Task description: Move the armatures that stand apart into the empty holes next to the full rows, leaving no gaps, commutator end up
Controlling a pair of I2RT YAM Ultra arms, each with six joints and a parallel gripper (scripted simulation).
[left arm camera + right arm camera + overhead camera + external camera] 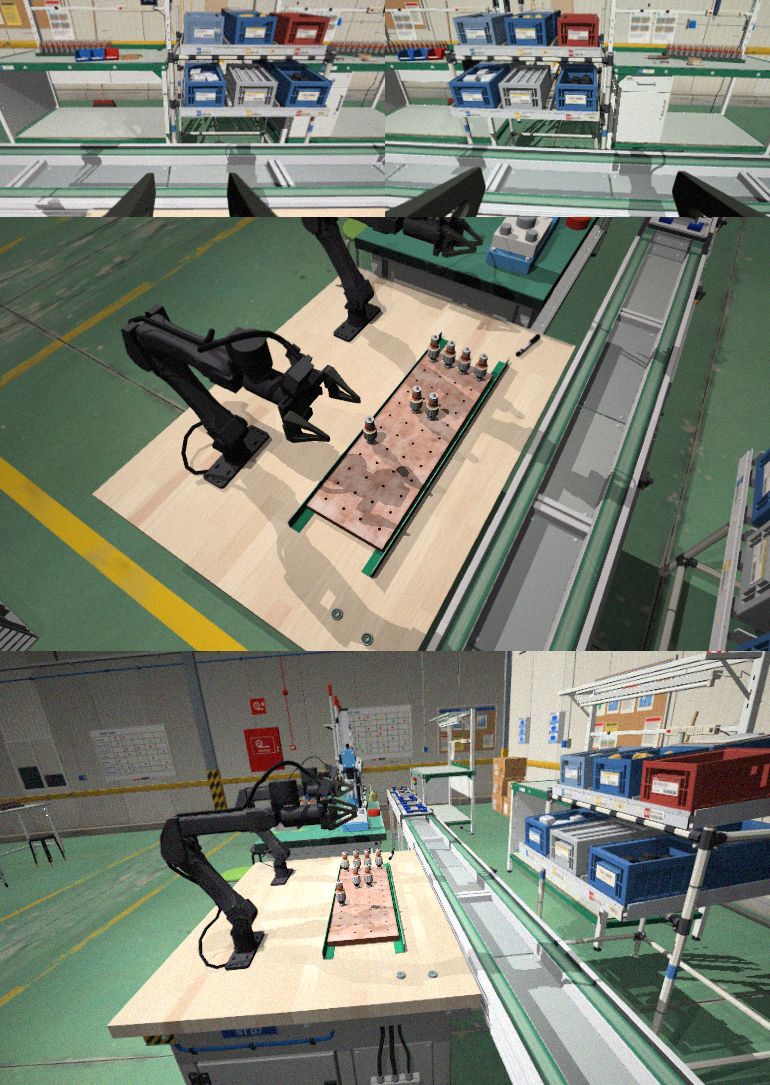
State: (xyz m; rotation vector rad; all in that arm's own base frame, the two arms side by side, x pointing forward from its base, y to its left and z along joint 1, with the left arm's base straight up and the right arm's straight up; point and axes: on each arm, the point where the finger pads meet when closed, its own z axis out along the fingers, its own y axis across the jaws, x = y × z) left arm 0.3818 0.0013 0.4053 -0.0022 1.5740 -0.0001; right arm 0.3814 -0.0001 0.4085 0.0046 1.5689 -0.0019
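Now: the copper-coloured board 330 mm to the right of my left hand and 390 mm below it. From my left hand the other things lie so: black marker (180 mm ahead, 190 mm to the left, 400 mm below).
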